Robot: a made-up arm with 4 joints. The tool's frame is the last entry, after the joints. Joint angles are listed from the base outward.
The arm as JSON. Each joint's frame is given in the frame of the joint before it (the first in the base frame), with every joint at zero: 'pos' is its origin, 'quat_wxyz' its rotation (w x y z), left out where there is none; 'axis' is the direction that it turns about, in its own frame. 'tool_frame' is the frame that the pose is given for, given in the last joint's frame.
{
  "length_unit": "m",
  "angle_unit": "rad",
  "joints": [
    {
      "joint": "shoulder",
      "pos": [
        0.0,
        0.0,
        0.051
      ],
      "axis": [
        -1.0,
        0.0,
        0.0
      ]
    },
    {
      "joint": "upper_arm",
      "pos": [
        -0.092,
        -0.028,
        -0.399
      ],
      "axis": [
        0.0,
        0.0,
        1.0
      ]
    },
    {
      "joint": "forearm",
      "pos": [
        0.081,
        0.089,
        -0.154
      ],
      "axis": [
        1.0,
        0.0,
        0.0
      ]
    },
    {
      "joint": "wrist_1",
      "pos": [
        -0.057,
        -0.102,
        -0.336
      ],
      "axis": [
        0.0,
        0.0,
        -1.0
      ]
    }
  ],
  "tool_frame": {
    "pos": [
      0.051,
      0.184,
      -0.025
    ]
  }
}
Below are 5 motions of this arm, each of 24 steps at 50 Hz.
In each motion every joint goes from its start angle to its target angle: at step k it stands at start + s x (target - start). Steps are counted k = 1, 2, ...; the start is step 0. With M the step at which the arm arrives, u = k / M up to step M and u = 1 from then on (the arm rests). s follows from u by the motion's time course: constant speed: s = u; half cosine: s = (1 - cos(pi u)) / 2; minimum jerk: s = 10 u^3 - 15 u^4 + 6 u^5.
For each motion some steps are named. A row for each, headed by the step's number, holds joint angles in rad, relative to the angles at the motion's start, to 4 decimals.
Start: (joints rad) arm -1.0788 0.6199 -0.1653 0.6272
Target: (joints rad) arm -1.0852 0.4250 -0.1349 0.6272
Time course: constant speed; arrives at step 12
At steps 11, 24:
11: -0.0059 -0.1787 0.0279 0.0000
24: -0.0064 -0.1949 0.0304 0.0000

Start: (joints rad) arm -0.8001 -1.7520 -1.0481 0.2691
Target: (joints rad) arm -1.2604 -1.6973 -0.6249 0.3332
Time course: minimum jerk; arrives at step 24
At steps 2, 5, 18, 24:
2: -0.0023 0.0003 0.0022 0.0003
5: -0.0297 0.0035 0.0273 0.0041
18: -0.4127 0.0490 0.3794 0.0575
24: -0.4603 0.0547 0.4232 0.0641

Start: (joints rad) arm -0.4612 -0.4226 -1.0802 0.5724
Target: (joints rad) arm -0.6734 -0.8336 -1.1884 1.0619
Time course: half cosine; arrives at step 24
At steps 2, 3, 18, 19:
2: -0.0036 -0.0070 -0.0018 0.0083
3: -0.0081 -0.0156 -0.0041 0.0186
18: -0.1811 -0.3508 -0.0924 0.4178
19: -0.1903 -0.3685 -0.0970 0.4389

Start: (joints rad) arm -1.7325 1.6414 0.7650 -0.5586
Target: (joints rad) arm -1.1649 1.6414 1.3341 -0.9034
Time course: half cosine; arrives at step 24
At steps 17, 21, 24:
17: 0.4566 0.0000 0.4578 -0.2774
21: 0.5460 0.0000 0.5474 -0.3317
24: 0.5676 0.0000 0.5691 -0.3448

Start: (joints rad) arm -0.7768 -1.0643 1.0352 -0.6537
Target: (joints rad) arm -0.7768 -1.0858 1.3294 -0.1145
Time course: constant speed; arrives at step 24
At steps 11, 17, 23, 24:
11: 0.0000 -0.0099 0.1348 0.2471
17: 0.0000 -0.0152 0.2084 0.3819
23: 0.0000 -0.0206 0.2819 0.5167
24: 0.0000 -0.0215 0.2942 0.5392

